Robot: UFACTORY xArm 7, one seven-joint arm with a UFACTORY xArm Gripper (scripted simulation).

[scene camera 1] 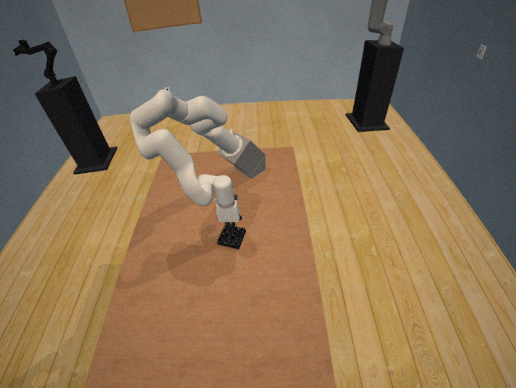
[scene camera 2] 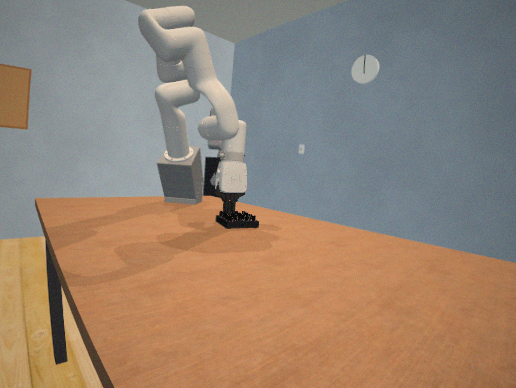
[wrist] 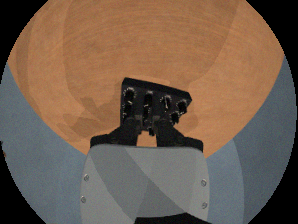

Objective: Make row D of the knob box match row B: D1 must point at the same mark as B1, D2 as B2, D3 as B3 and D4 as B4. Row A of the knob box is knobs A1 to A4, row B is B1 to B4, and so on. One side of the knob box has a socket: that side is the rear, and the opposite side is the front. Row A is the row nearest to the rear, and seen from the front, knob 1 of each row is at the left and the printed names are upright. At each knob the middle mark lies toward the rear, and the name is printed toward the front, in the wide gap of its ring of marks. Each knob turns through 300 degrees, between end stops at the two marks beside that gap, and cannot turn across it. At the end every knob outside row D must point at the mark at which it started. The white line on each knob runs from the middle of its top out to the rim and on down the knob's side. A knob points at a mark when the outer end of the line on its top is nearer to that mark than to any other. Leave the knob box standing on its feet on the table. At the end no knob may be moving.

Path:
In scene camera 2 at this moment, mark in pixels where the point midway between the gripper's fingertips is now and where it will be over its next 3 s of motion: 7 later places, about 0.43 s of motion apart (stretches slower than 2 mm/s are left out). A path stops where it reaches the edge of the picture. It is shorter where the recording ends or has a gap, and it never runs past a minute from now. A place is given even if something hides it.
My gripper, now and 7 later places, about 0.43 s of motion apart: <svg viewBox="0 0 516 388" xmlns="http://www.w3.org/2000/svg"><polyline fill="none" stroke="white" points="228,213 228,212 229,206 229,203 227,201 225,199 223,197 222,196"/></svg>

